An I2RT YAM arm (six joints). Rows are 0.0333 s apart.
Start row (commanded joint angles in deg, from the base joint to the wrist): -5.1 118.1 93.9 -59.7 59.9 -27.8
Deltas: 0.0 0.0 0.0 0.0 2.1 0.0; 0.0 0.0 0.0 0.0 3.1 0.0; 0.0 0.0 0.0 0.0 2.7 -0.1; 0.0 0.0 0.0 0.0 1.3 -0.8; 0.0 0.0 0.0 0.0 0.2 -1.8; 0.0 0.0 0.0 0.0 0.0 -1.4; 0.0 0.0 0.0 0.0 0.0 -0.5; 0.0 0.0 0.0 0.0 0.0 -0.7; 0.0 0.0 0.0 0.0 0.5 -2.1; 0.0 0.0 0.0 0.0 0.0 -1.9; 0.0 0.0 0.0 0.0 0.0 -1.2; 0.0 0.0 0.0 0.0 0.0 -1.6; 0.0 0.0 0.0 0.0 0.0 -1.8; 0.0 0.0 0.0 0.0 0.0 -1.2; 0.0 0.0 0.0 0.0 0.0 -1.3; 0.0 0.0 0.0 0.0 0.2 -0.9; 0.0 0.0 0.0 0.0 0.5 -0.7
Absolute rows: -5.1 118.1 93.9 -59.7 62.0 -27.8; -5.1 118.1 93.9 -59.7 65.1 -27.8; -5.1 118.1 93.9 -59.7 67.8 -27.9; -5.1 118.1 93.9 -59.7 69.1 -28.7; -5.1 118.1 93.9 -59.7 69.3 -30.5; -5.1 118.1 93.9 -59.7 69.3 -31.9; -5.1 118.1 93.9 -59.7 69.3 -32.4; -5.1 118.1 93.9 -59.7 69.3 -33.1; -5.1 118.1 93.9 -59.7 69.8 -35.2; -5.1 118.1 93.9 -59.7 69.8 -37.1; -5.1 118.1 93.9 -59.7 69.8 -38.3; -5.1 118.1 93.9 -59.7 69.8 -39.9; -5.1 118.1 93.9 -59.7 69.8 -41.7; -5.1 118.1 93.9 -59.7 69.8 -42.9; -5.1 118.1 93.9 -59.7 69.8 -44.2; -5.1 118.1 93.9 -59.7 70.0 -45.1; -5.1 118.1 93.9 -59.7 70.5 -45.8
